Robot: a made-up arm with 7 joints.
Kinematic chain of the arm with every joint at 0, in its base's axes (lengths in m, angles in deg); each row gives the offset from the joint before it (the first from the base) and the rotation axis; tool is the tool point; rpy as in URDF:
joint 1: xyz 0 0 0.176 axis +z
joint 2: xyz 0 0 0 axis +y
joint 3: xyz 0 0 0.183 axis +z
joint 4: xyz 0.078 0 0 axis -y
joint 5: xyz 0.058 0 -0.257 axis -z
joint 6: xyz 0 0 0 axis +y
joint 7: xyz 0.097 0 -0.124 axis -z
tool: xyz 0 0 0 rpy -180 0 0
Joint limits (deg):
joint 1: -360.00..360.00
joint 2: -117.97..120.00
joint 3: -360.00..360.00
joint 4: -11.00..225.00
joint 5: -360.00..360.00
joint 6: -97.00..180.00
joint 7: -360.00..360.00
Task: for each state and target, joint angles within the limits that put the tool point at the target. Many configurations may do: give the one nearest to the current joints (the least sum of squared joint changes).
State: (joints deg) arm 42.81 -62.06 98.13 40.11 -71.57 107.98 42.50
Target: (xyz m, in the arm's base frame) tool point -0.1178 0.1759 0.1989
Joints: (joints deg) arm 57.78 -61.14 110.65 26.28 -53.07 127.78 42.50
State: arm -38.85 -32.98 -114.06 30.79 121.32 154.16 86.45
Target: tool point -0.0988 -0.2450 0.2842
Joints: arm -30.19 -31.90 -97.56 24.76 111.87 160.78 86.45
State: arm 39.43 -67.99 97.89 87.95 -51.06 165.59 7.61
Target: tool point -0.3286 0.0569 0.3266
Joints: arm 48.00 -71.21 98.62 102.59 -62.41 152.78 7.61
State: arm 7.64 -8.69 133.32 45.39 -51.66 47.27 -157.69
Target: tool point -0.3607 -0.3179 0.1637
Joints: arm 47.27 -8.22 172.68 63.16 -51.79 32.60 -157.69
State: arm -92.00 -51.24 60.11 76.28 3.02 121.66 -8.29
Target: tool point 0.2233 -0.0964 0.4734
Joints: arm -93.74 -56.97 40.37 91.02 -5.91 114.96 -8.29
